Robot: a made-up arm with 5 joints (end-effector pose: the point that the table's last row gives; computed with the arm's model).
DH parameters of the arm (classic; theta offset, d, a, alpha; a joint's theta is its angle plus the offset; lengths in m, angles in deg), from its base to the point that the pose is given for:
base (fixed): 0 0.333 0.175 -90
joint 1: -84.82 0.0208 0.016 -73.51
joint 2: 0 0.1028 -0.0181 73.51
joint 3: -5.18 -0.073 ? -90
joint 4: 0 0.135 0.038 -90
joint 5: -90 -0.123 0.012 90
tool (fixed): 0 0.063 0 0
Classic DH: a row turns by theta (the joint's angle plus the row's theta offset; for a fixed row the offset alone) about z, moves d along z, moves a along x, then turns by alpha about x.
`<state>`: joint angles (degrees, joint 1 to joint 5).
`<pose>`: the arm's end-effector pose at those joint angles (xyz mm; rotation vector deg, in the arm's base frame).
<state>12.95 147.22 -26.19 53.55 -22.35</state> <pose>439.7 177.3 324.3 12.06 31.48 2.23</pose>
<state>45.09 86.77 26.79 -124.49 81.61</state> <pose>73.1 463.7 257.1 -139.12 -66.44 -31.80</pose>
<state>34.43 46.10 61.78 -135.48 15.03</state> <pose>-132.0 136.8 202.2 88.94 118.85 -25.37</pose>
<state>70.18 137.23 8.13 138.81 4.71</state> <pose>220.6 318.5 221.7 96.63 90.68 -46.93</pose>
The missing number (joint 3, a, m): -0.244
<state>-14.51 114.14 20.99 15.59 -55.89</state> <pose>224.3 266.9 496.9 -29.93 -66.65 57.97</pose>
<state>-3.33 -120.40 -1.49 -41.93 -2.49</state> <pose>526.9 -160.1 555.6 19.01 -6.81 31.25</pose>
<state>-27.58 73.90 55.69 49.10 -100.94</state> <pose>190.4 173.5 304.9 8.93 -99.09 99.30</pose>
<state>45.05 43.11 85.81 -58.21 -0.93</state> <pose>-76.3 148.1 478.4 -68.19 -84.64 120.99</pose>
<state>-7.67 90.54 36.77 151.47 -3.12</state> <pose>202.0 270.4 179.8 59.86 35.93 33.69</pose>
